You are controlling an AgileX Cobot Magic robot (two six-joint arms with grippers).
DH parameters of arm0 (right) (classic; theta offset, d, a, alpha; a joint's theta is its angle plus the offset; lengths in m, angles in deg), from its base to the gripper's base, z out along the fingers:
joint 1: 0 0.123 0 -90
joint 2: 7.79 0 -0.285 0
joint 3: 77.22 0 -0.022 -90
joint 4: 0 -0.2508 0 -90
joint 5: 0 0 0.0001 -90
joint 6: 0 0.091 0 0
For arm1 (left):
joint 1: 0 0.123 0 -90
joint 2: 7.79 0 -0.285 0
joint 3: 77.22 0 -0.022 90
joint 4: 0 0.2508 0 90
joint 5: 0 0 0.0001 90
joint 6: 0 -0.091 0 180
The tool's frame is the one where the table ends.
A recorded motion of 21 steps. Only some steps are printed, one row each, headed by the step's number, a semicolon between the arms.
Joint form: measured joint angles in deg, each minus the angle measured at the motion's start. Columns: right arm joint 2, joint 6, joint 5, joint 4, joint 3, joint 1; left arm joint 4, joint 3, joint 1, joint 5, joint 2, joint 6.
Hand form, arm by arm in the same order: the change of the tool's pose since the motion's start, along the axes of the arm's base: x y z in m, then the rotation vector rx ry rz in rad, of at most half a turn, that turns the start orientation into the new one. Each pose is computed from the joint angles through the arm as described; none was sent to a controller.
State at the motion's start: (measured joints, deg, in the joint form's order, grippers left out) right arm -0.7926 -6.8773 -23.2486 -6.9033 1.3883 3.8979; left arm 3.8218 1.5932 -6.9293 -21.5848 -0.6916 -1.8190
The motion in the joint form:
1: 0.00 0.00 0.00 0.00 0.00 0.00; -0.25 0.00 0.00 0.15 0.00 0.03
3: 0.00 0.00 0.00 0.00 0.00 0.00; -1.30 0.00 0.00 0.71 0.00 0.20
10: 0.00 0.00 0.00 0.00 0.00 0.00; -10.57 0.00 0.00 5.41 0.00 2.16
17: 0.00 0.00 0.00 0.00 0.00 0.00; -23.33 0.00 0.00 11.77 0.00 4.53
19: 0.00 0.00 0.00 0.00 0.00 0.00; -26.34 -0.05 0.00 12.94 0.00 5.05
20: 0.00 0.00 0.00 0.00 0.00 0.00; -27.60 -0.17 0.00 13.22 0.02 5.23
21: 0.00 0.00 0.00 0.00 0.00 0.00; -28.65 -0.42 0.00 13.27 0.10 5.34
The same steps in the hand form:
1: 0.0000 0.0000 0.0000 0.0000 0.0000 0.0000; 0.0001 -0.0002 0.0002 -0.0051 -0.0020 -0.0003
3: 0.0000 0.0000 0.0000 0.0000 0.0000 0.0000; 0.0002 -0.0008 0.0010 -0.0272 -0.0092 -0.0013
10: 0.0000 0.0000 0.0000 0.0000 0.0000 0.0000; 0.0015 -0.0055 0.0084 -0.2303 -0.0670 -0.0011
17: 0.0000 0.0000 0.0000 0.0000 0.0000 0.0000; 0.0028 -0.0078 0.0191 -0.5052 -0.1425 0.0152
19: 0.0000 0.0000 0.0000 0.0000 0.0000 0.0000; 0.0029 -0.0079 0.0214 -0.5688 -0.1550 0.0210
20: 0.0000 0.0000 0.0000 0.0000 0.0000 0.0000; 0.0029 -0.0080 0.0226 -0.5945 -0.1579 0.0227
21: 0.0000 0.0000 0.0000 0.0000 0.0000 0.0000; 0.0028 -0.0082 0.0242 -0.6150 -0.1587 0.0231

